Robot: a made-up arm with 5 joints. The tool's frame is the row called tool.
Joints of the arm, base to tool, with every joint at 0 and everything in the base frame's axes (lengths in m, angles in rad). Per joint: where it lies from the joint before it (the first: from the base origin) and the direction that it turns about. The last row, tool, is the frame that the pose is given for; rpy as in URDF.
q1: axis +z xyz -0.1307 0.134 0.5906
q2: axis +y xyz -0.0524 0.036 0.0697
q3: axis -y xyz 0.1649 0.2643 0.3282
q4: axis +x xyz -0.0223 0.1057 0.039
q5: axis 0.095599 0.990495 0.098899 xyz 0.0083 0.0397 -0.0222
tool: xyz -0.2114 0.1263 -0.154 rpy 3.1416 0 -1.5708
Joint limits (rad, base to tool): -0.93..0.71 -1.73..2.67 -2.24..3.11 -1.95..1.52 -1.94..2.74
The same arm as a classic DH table. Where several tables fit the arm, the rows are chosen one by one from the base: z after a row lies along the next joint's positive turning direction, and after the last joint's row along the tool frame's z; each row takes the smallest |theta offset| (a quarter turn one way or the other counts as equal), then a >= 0, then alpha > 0; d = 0 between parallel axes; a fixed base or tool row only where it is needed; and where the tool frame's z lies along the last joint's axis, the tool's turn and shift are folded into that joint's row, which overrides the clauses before.
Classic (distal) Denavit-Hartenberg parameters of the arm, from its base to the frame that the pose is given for. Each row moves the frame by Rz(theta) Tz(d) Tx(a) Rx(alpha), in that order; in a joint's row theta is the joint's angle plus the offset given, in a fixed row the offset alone. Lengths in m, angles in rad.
base (fixed): theta offset -0.7979; d 0.0000; a -0.1872; alpha 0.0000
q1: theta offset 0.7979; d 0.6603; a -0.0524; alpha -1.5708
q2: theta offset -1.1052; d 0.0000; a 0.3673; alpha 3.1416
q3: theta offset 0.4656; d -0.4060; a 0.0390; alpha 1.5708
q4: theta offset 0.0995; d -0.0176; a -0.0260; alpha 1.4751
q5: theta offset 1.5612; d 0.1434; a -0.2226; alpha -1.6699
tool (fixed): theta offset 1.4746; d 0.1645; a 0.0000; alpha 0.0000
Joint limits (rad, base to tool): -0.9300..0.7100 -1.7300..2.6700 -2.2400..3.1100 -1.9500..1.5200 -1.9400..2.7400

